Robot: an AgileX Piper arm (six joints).
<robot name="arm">
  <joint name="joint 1" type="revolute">
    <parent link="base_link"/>
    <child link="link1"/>
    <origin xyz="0 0 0.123" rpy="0 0 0"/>
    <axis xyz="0 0 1"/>
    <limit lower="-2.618" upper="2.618"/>
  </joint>
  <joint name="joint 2" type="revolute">
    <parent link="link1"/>
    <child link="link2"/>
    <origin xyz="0 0 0" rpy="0 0 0"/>
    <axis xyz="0 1 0"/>
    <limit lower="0" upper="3.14"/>
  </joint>
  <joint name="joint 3" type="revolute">
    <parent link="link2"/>
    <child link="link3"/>
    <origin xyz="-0.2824 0 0.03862" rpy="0 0 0"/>
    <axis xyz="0 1 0"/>
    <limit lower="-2.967" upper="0"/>
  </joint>
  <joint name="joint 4" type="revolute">
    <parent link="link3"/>
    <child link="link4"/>
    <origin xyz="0.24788 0 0.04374" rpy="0 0 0"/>
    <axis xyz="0.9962 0 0.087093"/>
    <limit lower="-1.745" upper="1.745"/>
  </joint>
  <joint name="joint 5" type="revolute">
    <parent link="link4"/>
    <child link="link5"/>
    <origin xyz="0 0 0" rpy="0 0 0"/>
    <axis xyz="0 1 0"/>
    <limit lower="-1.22" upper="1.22"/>
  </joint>
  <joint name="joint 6" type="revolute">
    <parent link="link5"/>
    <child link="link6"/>
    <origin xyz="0.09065 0 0.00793" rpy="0 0 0"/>
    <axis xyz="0.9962 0 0.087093"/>
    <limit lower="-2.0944" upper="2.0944"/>
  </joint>
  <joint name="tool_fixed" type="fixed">
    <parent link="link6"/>
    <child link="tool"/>
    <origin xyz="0 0 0" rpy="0 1.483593 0"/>
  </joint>
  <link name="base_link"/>
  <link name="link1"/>
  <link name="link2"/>
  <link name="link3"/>
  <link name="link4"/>
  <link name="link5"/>
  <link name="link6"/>
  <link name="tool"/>
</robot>
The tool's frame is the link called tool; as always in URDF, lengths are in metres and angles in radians.
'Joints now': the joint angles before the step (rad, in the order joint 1, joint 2, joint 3, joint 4, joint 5, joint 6). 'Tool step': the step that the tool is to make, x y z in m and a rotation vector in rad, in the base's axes. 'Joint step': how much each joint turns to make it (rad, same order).
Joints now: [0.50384 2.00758 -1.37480 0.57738 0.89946 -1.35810]
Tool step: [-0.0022 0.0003 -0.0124 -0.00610 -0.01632 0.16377]
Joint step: [-0.00002 0.03133 0.00030 0.00389 0.03623 -0.16828]
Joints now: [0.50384 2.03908 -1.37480 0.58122 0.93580 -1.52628]
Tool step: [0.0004 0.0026 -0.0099 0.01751 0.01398 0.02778]
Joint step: [0.00000 0.02781 0.00021 0.03445 -0.00009 -0.05325]
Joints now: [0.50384 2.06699 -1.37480 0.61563 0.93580 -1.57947]
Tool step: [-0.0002 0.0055 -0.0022 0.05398 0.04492 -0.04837]
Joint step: [0.00008 0.01324 0.00004 0.08423 -0.00004 0.00008]
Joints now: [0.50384 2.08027 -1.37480 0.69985 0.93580 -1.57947]
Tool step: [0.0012 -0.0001 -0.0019 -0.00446 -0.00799 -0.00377]
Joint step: [-0.00006 0.00423 -0.00024 -0.00423 -0.01161 0.00012]
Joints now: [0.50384 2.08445 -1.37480 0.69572 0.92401 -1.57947]
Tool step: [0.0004 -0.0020 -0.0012 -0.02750 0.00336 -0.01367]
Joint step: [-0.00009 0.00005 -0.00015 -0.03231 -0.00247 0.03641]
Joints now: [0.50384 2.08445 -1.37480 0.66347 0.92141 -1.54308]
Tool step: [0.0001 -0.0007 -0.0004 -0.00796 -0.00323 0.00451]
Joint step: [-0.00011 0.00011 -0.00015 -0.01084 0.00008 0.00202]
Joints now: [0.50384 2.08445 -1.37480 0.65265 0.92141 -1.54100]
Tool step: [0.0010 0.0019 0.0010 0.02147 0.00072 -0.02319]
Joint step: [-0.00010 -0.00007 -0.00001 0.02903 -0.01228 -0.00001]
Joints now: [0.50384 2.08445 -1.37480 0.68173 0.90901 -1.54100]
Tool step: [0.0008 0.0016 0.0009 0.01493 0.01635 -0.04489]
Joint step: [0.00001 -0.00016 0.00011 0.02494 -0.01002 0.02955]
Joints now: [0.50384 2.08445 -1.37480 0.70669 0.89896 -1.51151]
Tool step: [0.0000 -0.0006 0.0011 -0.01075 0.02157 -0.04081]
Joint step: [-0.00003 -0.00345 -0.00027 -0.00954 0.00019 0.05473]
